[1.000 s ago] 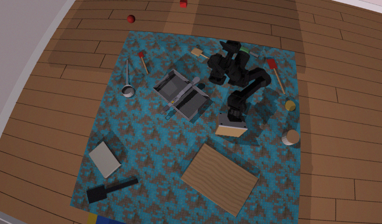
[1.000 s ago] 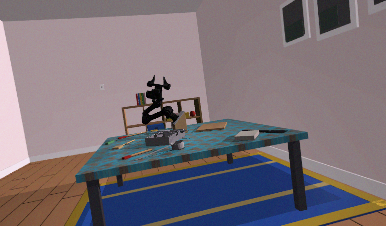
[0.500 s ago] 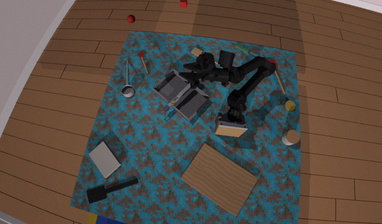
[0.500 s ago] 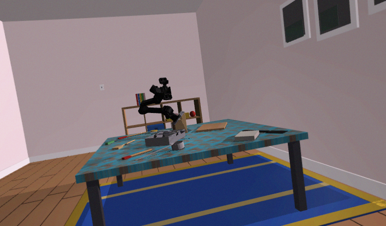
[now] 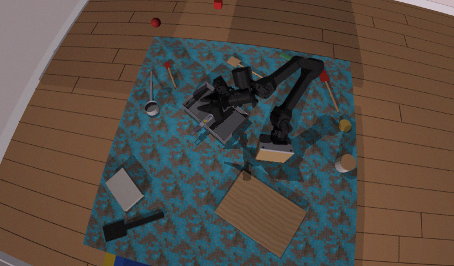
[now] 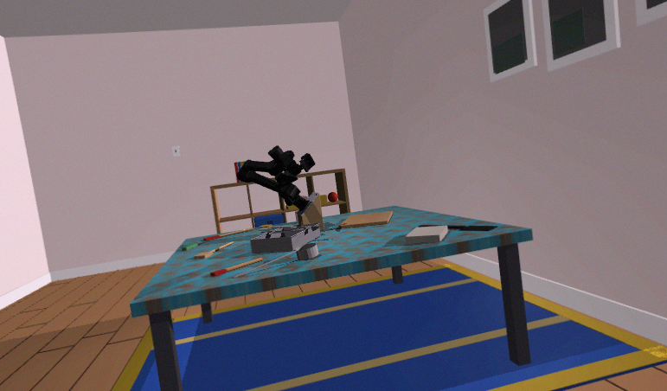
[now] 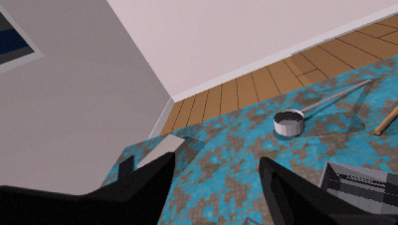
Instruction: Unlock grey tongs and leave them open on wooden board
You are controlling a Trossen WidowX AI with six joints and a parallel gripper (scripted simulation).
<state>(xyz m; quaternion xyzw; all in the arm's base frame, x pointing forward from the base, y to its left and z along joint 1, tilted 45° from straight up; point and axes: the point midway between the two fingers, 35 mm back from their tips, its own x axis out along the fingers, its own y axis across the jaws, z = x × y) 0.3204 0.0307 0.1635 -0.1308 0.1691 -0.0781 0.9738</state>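
My gripper tip is now 20 mm to the left of the yellow lock piece and 220 mm above it. From my gripper tip the other things lie so: grey roasting tin: 40 mm behind, 90 mm to the right, 260 mm below; then wooden board: 270 mm behind, 400 mm to the left, 280 mm below; then black turner: 350 mm ahead, 500 mm to the left, 290 mm below.
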